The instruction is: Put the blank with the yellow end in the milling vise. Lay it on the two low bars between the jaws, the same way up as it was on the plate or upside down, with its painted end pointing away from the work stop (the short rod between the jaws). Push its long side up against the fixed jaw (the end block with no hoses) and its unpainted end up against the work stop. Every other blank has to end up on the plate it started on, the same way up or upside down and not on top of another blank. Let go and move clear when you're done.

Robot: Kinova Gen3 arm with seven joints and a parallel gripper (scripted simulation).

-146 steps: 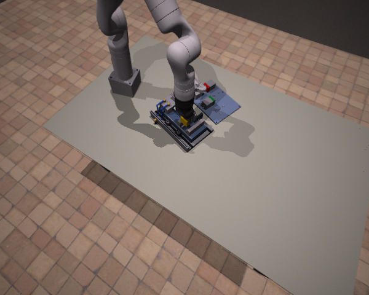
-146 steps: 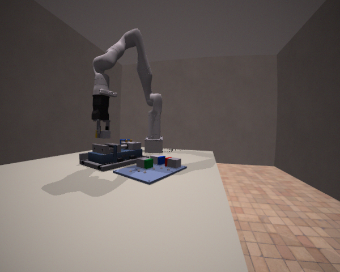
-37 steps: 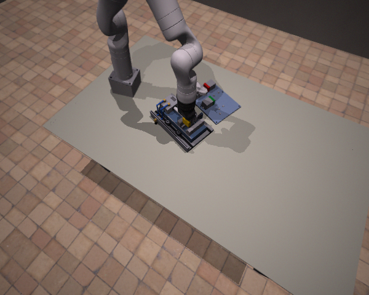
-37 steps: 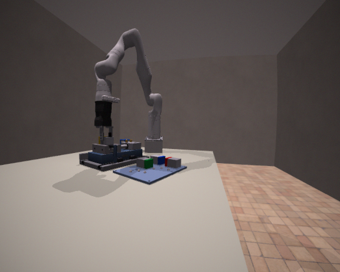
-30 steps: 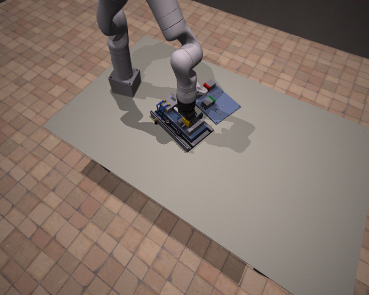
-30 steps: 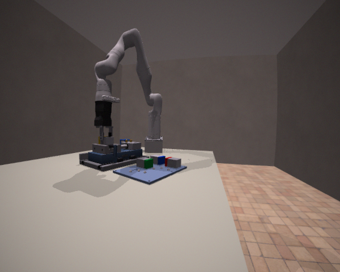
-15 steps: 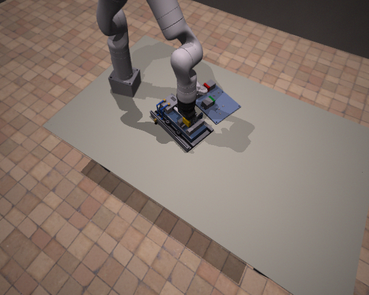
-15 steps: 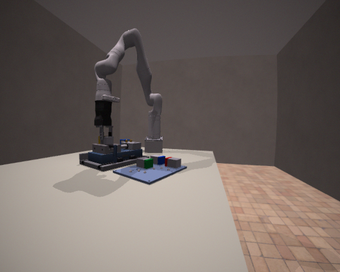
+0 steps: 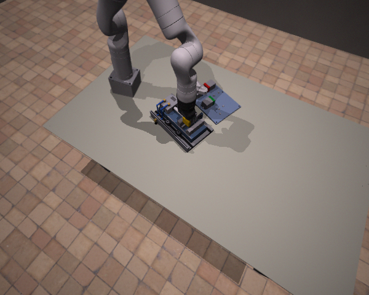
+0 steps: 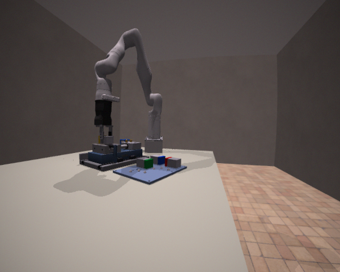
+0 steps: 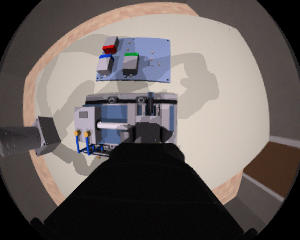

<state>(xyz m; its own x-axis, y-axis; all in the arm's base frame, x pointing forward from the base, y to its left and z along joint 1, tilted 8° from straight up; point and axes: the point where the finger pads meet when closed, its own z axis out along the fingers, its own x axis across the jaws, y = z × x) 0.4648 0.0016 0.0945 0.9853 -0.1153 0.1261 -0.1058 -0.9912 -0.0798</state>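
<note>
Now: hand 2 cm above the yellow-ended blank. Also, from my hand: green-ended blank: 20 cm to the left, 11 cm below, 3 cm behind; then fixed jaw: 6 cm below, 3 cm ahead; then milling vise: 10 cm below, 6 cm behind, 1 cm to the left.
</note>
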